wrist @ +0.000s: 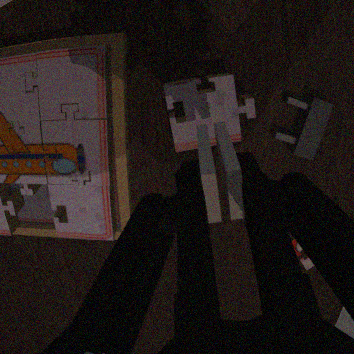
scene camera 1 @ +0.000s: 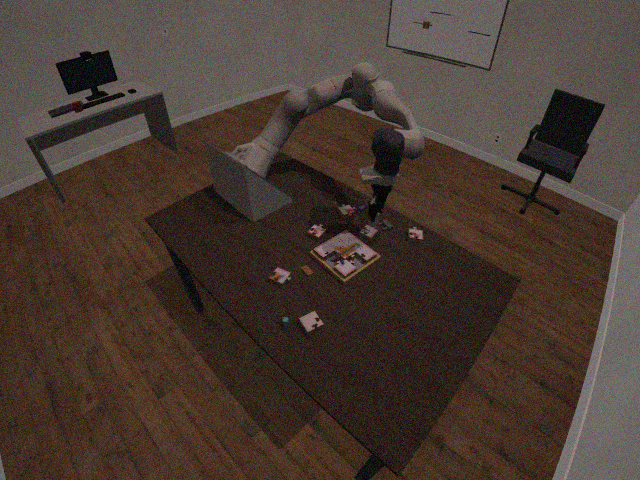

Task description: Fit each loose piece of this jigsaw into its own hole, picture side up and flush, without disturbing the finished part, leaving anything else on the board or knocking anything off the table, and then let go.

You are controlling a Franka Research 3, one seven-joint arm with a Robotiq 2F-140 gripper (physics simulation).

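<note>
The framed jigsaw (scene camera 1: pixel 327 267) (wrist: pixel 120 105) shows an orange plane and has open holes. A loose piece (scene camera 1: pixel 368 230) (wrist: pixel 222 95) with a grey patch and a red-lined edge lies picture side up beside the frame. My gripper (scene camera 1: pixel 374 219) (wrist: pixel 212 142) is shut, with a narrow gap between the pads and no piece seen in it. The fingertips overlap the near edge of that piece in the wrist view; their height above it is unclear. Other loose pieces lie around the board: one (scene camera 1: pixel 316 230), one (scene camera 1: pixel 347 209), one (scene camera 1: pixel 415 233), one (scene camera 1: pixel 280 274) and a pale one (scene camera 1: pixel 310 321).
A grey two-pronged object (scene camera 1: pixel 385 224) (wrist: pixel 314 129) lies close beside the piece under my gripper. A small tan block (scene camera 1: pixel 307 269) lies left of the frame. A teal cube (scene camera 1: pixel 285 319) lies beside the pale piece. A grey angled panel (scene camera 1: pixel 232 180) stands near the arm's base.
</note>
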